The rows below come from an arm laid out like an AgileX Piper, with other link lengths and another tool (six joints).
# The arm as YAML. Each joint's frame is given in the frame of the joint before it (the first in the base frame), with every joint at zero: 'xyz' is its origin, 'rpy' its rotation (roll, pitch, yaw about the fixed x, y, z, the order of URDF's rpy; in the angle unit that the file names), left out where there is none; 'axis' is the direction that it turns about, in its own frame. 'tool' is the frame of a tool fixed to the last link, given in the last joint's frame.
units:
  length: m
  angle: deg
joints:
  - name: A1
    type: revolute
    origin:
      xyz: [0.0, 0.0, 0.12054]
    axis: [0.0, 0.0, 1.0]
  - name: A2
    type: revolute
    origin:
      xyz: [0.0, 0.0, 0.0]
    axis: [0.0, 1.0, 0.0]
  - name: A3
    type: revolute
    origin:
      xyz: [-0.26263, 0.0, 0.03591]
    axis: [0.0, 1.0, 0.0]
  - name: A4
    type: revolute
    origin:
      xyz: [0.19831, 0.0, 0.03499]
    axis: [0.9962, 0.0, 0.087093]
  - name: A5
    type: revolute
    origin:
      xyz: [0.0, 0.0, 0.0]
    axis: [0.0, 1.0, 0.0]
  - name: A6
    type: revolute
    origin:
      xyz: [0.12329, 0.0, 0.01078]
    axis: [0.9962, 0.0, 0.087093]
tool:
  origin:
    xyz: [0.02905, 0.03, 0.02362]
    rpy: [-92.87, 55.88, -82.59]
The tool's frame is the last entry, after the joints.
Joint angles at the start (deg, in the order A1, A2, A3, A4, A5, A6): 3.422 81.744 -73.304 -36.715 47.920 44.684
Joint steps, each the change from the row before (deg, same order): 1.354 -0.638 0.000 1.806 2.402 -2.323; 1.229 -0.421 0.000 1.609 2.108 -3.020; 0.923 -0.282 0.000 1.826 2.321 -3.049; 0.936 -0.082 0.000 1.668 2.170 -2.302; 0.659 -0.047 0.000 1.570 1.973 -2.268; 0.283 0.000 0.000 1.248 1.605 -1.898; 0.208 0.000 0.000 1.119 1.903 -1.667; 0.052 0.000 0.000 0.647 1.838 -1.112; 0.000 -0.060 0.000 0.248 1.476 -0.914; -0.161 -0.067 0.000 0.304 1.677 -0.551; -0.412 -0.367 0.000 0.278 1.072 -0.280; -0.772 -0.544 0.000 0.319 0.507 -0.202
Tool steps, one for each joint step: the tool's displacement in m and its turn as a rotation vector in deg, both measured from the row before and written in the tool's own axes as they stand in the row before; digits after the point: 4 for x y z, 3 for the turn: 0.0041 0.0087 -0.0034 -1.573 1.705 -1.417; 0.0040 0.0090 -0.0020 -1.556 1.789 -2.344; 0.0052 0.0084 -0.0006 -1.697 2.185 -2.089; 0.0045 0.0085 0.0004 -1.742 2.041 -1.632; 0.0044 0.0073 0.0008 -1.631 1.944 -1.550; 0.0040 0.0050 0.0011 -1.272 1.684 -1.170; 0.0048 0.0044 0.0013 -1.214 1.944 -0.921; 0.0049 0.0026 0.0012 -0.790 1.880 -0.490; 0.0041 0.0013 0.0007 -0.391 1.515 -0.486; 0.0049 0.0007 0.0009 -0.445 1.658 0.072; 0.0041 -0.0010 -0.0009 -0.202 0.805 0.492; 0.0034 -0.0027 -0.0019 -0.025 0.160 0.834
